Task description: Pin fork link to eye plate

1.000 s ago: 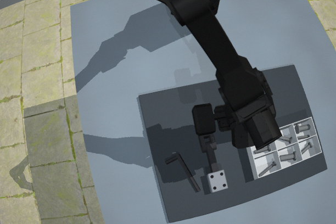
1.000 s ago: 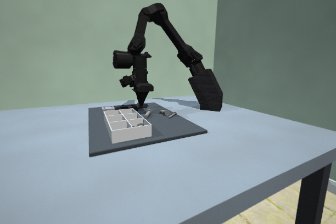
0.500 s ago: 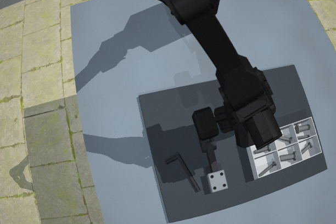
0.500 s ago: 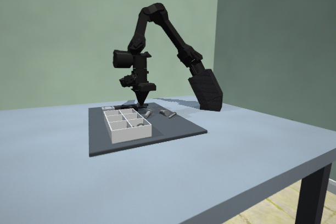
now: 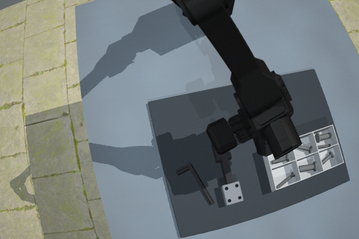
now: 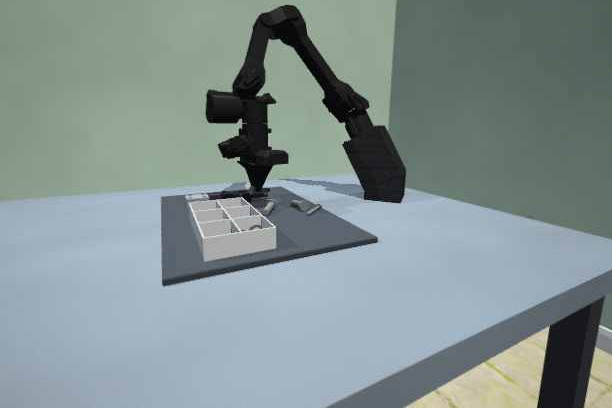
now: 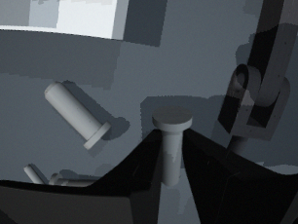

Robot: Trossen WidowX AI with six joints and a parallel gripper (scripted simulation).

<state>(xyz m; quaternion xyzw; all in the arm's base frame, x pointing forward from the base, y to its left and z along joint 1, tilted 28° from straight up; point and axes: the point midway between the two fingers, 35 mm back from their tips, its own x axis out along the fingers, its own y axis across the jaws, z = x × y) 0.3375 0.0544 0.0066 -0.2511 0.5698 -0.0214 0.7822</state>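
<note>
Now: the eye plate bar 50 mm ahead of my hand, 50 mm to the right of it and 60 mm below it. The rest, counted from my hand: dark L-shaped bar 70 mm ahead, 130 mm to the right, 70 mm below; then headed pin 10 mm behind, 30 mm below; then base block 130 mm ahead, 50 mm to the right, 50 mm below.
</note>
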